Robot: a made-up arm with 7 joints.
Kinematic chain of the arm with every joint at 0, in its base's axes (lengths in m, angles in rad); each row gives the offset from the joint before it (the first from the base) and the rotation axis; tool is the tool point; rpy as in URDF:
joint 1: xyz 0 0 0.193 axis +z
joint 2: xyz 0 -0.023 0.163 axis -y
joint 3: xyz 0 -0.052 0.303 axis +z
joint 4: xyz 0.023 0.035 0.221 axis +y
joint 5: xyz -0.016 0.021 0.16 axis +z
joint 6: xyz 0 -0.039 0.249 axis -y
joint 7: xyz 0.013 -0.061 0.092 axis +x
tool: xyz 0 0 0 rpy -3.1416 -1.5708 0
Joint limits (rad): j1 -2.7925..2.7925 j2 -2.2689..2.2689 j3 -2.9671..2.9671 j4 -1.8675..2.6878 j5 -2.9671..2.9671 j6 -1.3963..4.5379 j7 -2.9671..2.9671
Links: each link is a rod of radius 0.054 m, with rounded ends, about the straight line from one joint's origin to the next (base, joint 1, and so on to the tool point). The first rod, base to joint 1, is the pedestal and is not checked.
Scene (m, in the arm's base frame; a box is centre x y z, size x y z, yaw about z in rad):
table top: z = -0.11
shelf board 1: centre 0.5 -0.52 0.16 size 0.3 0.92 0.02 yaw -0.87
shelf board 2: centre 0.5 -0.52 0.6 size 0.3 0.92 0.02 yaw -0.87
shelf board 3: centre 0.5 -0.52 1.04 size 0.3 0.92 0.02 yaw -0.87
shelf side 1: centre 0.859 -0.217 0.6 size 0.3 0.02 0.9 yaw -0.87
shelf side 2: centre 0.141 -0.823 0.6 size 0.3 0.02 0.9 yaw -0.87
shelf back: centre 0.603 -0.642 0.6 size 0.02 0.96 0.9 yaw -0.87
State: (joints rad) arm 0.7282 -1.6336 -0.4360 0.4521 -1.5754 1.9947 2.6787
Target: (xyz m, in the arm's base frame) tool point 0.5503 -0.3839 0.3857
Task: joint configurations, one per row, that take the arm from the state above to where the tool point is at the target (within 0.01 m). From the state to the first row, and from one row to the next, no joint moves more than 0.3 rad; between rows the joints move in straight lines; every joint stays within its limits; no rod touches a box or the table.
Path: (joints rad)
1: 0.6219 -1.6034 -0.4812 0.7228 -1.7276 2.1174 2.7247
2: 0.5156 -1.5732 -0.5264 0.9936 -1.8798 2.2400 2.7708
3: 0.4093 -1.5431 -0.5716 1.2643 -2.0321 2.3627 2.8168
4: 0.3030 -1.5129 -0.6169 1.5350 -2.1843 2.4854 2.8628
5: 0.1967 -1.4827 -0.6621 1.8057 -2.3365 2.6080 2.9089
6: 0.0903 -1.4525 -0.7073 2.0765 -2.4887 2.7307 2.9549
7: 0.1015 -1.2916 -0.9472 2.2476 -2.3016 2.5554 2.7205
8: 0.1126 -1.1307 -1.1871 2.4187 -2.1145 2.3801 2.4861
9: -0.0200 -1.0008 -1.0610 2.1729 -1.9898 2.3007 2.5824
10: -0.1525 -0.8710 -0.9348 1.9271 -1.8650 2.2213 2.6787

